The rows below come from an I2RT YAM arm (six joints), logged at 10 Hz.
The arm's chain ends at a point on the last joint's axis. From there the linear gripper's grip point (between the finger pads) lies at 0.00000 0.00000 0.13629 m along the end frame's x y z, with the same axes.
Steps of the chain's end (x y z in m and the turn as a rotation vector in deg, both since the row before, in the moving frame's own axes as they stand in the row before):
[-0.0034 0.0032 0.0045 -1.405 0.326 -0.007]
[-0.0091 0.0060 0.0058 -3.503 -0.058 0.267]
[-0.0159 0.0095 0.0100 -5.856 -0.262 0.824]
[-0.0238 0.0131 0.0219 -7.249 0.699 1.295]
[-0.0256 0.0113 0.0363 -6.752 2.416 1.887]
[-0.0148 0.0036 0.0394 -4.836 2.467 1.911]
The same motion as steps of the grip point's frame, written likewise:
[-0.0026 0.0065 0.0045 -1.405 0.326 -0.007]
[-0.0093 0.0143 0.0055 -3.503 -0.058 0.267]
[-0.0166 0.0234 0.0093 -5.856 -0.262 0.824]
[-0.0223 0.0303 0.0208 -7.249 0.699 1.295]
[-0.0201 0.0274 0.0352 -6.752 2.416 1.887]
[-0.0091 0.0152 0.0388 -4.836 2.467 1.911]

